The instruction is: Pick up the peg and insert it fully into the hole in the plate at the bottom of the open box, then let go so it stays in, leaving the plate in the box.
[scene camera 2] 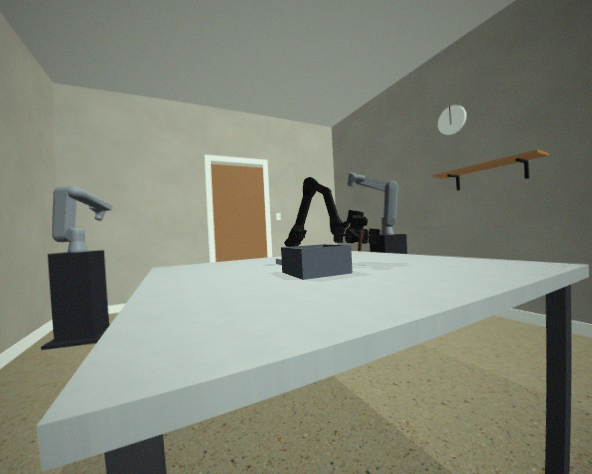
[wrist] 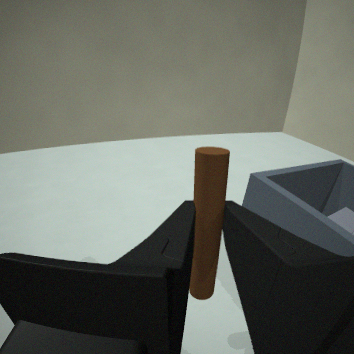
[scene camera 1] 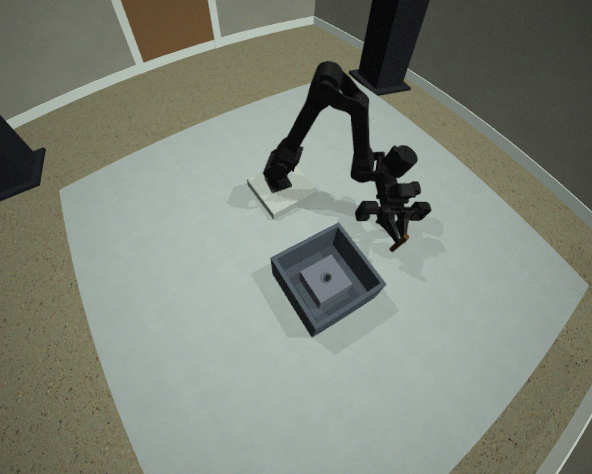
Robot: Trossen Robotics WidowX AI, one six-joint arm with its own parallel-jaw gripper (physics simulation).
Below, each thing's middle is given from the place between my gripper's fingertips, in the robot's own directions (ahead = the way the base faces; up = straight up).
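Labels:
Distances from my hand: brown peg [wrist: 210, 162], 10 mm below; pale plate [scene camera 1: 325, 280], 190 mm to the right, 10 mm behind, 80 mm below; blue-grey box [scene camera 1: 366, 282], 190 mm to the right, 10 mm behind, 70 mm below.

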